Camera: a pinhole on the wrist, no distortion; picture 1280 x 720 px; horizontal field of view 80.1 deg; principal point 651.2 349.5 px. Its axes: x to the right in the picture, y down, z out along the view. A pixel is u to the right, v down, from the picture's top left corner.
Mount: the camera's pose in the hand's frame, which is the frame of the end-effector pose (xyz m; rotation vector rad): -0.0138 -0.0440 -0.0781 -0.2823 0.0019 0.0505
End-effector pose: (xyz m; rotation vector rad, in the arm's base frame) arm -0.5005 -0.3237 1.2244 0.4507 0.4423 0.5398
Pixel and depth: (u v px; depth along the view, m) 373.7 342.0 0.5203
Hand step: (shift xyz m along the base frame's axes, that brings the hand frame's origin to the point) 0.0240 -0.1739 0.4465
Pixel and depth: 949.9 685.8 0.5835
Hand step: 0.2152 0.2856 0.4698
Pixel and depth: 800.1 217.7 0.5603
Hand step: 0.3126 -0.0652 0.3800
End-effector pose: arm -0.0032 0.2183 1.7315 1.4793 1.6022 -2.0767
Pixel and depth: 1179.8 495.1 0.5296
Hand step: -0.2847 -0.2618 -0.4207
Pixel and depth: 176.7 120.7 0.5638
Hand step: -0.1684 -0.5343 0.2890
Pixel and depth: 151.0 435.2 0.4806
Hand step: 0.0229 -0.4930 0.1481
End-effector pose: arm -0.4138 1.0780 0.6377 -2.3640 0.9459 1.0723
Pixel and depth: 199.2 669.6 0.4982
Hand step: -0.5321 0.1358 0.0103
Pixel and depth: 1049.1 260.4 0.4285
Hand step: -0.1032 0.0823 -0.3841
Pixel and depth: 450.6 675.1 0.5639
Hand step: -0.5289 0.0656 -0.1382
